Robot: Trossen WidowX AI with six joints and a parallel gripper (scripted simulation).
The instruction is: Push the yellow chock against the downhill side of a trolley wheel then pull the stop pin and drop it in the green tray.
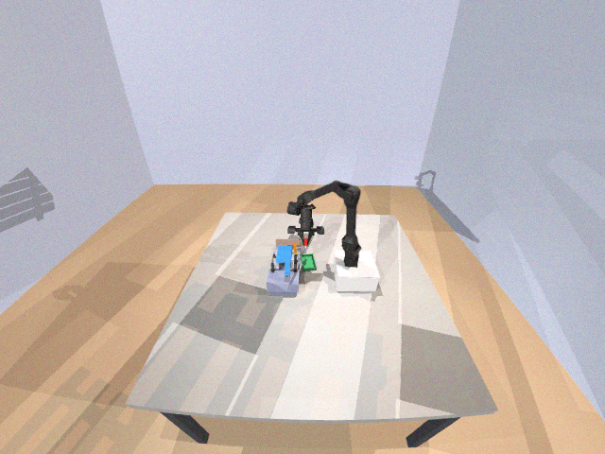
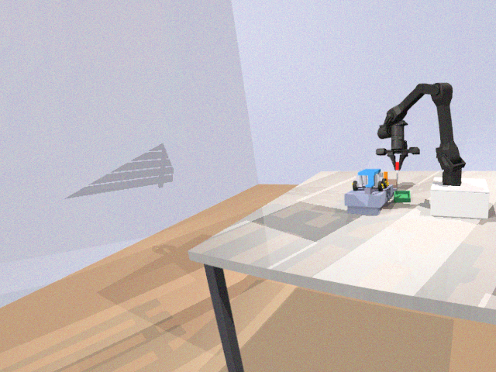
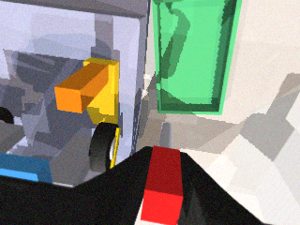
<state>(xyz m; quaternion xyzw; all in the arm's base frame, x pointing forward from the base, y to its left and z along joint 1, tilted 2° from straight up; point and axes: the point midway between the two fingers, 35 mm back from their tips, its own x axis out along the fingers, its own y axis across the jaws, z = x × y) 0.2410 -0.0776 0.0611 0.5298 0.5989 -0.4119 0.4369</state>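
Now: the yellow chock 6 cm ahead of my gripper tip, 1 cm to the left of it and 5 cm below it. From my gripper tip the other things lie so: trolley: 10 cm ahead, 10 cm to the left, 3 cm below; then red-headed stop pin: right at my gripper tip; then grey ramp block: 10 cm ahead, 10 cm to the left, 9 cm below.
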